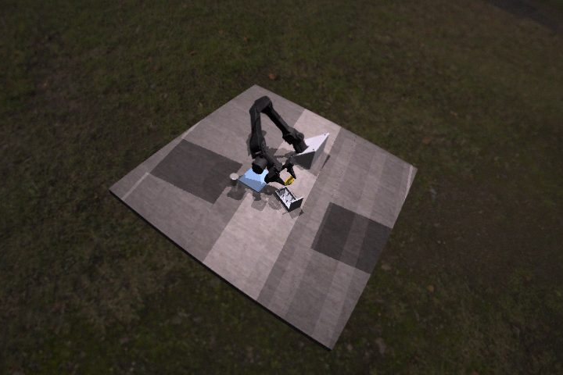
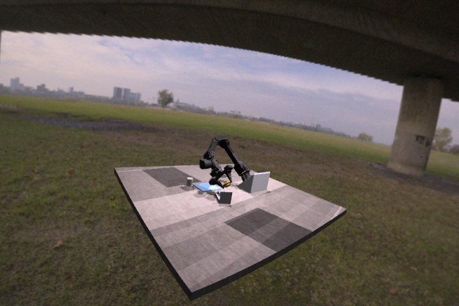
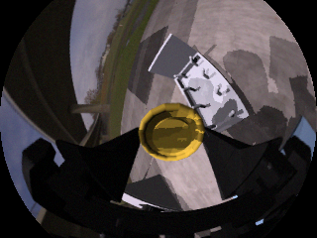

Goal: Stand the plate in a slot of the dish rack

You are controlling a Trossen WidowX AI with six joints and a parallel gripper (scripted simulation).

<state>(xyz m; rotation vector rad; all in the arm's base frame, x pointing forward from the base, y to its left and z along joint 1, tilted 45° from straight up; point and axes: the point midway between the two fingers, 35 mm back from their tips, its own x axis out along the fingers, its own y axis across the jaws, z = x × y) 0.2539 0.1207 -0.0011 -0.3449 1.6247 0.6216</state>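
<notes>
The grey dish rack is 5 cm ahead of my gripper tip, 3 cm to the left of it and 6 cm below it. Also, from my gripper tip: light blue mat (5 cm ahead, 17 cm to the right, 8 cm below); blue utensil (6 cm behind, 22 cm to the right, 7 cm below); yellow plate (1 cm to the right).
</notes>
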